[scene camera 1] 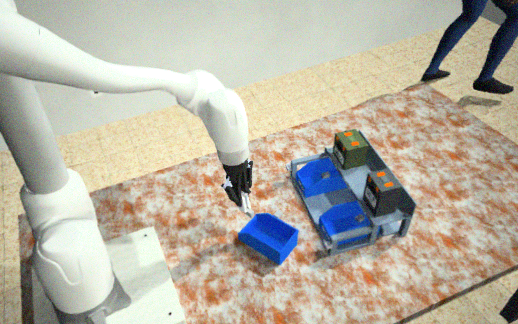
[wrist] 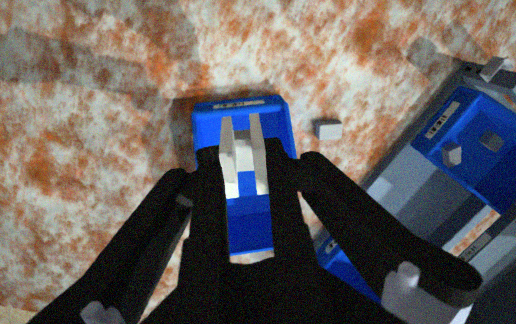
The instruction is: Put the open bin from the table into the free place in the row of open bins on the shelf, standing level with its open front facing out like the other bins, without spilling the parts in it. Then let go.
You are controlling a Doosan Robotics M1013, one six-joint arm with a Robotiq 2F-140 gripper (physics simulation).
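Places are measured from the arm's base along level axes (x ahead, y left, z up), in millimetres.
Where they show: gripper, between the fingertips: (scene camera 1: 244,208) (wrist: 242,132); arm's base, origin of its link: (scene camera 1: 89,297).
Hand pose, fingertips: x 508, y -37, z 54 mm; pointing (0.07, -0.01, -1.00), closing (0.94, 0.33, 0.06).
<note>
Things, the pixels of their top centre, and the offset from my fingertips. "*": a spot on its surface instead. Level surfaces: height alone.
- blue open bin, a spot on its surface: (wrist: 207,127) * 24 mm back, 42 mm right, 112 mm down
- shelf, height of its surface: 109 mm down
- green box, centre of its top: (scene camera 1: 351,138) 441 mm ahead, 27 mm right, 84 mm up
- dark grey box, centre of its top: (scene camera 1: 385,179) 361 mm ahead, 243 mm right, 109 mm up
The blue open bin (scene camera 1: 262,245) (wrist: 207,127) stands on the table, left of the shelf (scene camera 1: 327,201) (wrist: 412,172). No parts show in the visible portion of its inside. My gripper (scene camera 1: 246,206) (wrist: 242,132) is above the bin in the wrist view, shut on a small grey block (wrist: 242,137) between its fingertips. Its black fingers hide much of the bin there. Another small grey block (wrist: 328,130) lies on the table beside the bin. On the shelf, two blue bins (scene camera 1: 320,172) (scene camera 1: 345,222) stand with a gap between them, each with a small grey part inside.
A green box (scene camera 1: 352,150) and a dark grey box (scene camera 1: 384,195) stand on the shelf behind the blue bins. The shelf has raised end rails and a back panel. The robot's base stands on a white plate (scene camera 1: 145,280) at the left. A person's legs (scene camera 1: 452,40) show beyond the table.
</note>
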